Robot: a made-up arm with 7 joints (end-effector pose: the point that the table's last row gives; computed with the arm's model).
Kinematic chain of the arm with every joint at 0, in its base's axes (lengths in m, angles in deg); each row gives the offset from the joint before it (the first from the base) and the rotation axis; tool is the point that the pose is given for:
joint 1: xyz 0 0 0.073 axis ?
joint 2: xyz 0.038 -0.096 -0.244 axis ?
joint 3: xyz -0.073 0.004 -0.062 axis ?
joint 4: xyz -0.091 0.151 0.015 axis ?
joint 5: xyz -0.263 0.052 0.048 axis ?
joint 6: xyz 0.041 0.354 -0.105 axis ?
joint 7: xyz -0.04 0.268 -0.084 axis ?
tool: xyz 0.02 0 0.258
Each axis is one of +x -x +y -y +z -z.
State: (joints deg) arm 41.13 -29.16 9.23 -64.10 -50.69 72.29 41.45
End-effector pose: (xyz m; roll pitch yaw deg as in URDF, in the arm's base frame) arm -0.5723 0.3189 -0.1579 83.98 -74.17 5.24
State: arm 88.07 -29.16 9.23 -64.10 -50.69 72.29 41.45
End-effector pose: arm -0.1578 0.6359 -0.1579 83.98 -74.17 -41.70
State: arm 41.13 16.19 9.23 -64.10 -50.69 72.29 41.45
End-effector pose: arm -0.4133 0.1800 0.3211 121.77 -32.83 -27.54
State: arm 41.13 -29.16 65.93 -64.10 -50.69 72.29 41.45
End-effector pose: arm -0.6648 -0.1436 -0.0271 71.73 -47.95 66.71
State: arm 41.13 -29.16 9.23 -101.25 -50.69 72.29 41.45
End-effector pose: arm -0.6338 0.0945 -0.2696 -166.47 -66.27 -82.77
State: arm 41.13 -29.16 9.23 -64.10 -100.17 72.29 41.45
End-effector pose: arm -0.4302 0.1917 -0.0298 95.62 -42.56 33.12
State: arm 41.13 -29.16 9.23 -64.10 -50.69 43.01 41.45
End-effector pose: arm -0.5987 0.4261 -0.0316 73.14 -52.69 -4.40
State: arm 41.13 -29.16 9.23 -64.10 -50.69 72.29 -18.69
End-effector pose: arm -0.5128 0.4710 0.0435 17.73 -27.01 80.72
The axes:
joint 1: -z
joint 2: +y
joint 3: +z
joint 4: -x
joint 5: -y
joint 6: +z
joint 7: -y

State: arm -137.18 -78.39 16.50 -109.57 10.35 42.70 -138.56
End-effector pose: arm 0.5158 -0.5534 -0.4868 -37.52 43.41 -140.04
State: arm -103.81 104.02 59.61 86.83 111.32 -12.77 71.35
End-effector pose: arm 0.3659 -0.5805 0.2855 147.26 -25.10 24.99
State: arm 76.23 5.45 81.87 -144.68 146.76 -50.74 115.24
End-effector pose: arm -0.2852 -0.7039 -0.0757 -8.17 -72.20 153.00
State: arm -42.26 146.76 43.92 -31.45 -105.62 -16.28 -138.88
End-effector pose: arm 0.9151 0.6634 0.2671 12.76 40.32 1.01
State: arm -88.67 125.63 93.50 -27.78 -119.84 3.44 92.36
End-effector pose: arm 0.5193 0.8584 -0.0222 153.27 -27.08 -169.83
